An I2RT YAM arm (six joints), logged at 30 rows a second.
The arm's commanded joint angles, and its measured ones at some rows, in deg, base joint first. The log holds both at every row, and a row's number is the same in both.
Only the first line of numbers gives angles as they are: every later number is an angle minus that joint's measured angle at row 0.
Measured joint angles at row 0:
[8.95, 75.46, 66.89, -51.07, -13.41, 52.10]
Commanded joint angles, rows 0 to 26:
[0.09, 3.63, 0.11, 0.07, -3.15, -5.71]
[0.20, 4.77, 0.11, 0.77, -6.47, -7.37]
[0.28, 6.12, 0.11, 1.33, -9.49, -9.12]
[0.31, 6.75, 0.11, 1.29, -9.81, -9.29]
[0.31, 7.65, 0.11, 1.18, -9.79, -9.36]
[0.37, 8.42, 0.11, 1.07, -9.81, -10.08]
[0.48, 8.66, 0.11, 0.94, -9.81, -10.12]
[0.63, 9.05, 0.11, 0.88, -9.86, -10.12]
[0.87, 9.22, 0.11, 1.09, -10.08, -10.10]
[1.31, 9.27, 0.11, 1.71, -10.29, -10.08]
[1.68, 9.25, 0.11, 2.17, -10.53, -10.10]
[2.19, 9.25, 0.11, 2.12, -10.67, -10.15]
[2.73, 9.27, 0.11, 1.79, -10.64, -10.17]
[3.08, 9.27, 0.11, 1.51, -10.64, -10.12]
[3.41, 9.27, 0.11, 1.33, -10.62, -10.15]
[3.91, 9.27, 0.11, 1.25, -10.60, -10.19]
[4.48, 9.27, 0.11, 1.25, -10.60, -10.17]
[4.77, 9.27, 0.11, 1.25, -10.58, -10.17]
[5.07, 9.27, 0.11, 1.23, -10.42, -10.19]
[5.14, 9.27, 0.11, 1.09, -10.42, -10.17]
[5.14, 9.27, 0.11, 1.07, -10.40, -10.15]
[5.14, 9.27, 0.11, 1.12, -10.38, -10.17]
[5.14, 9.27, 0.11, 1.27, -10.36, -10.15]
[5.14, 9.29, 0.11, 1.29, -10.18, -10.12]
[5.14, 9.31, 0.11, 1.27, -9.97, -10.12]
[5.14, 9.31, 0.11, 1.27, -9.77, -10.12]
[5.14, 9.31, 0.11, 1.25, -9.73, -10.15]
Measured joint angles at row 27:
[4.90, 8.57, 0.00, 1.18, -9.73, -8.92]
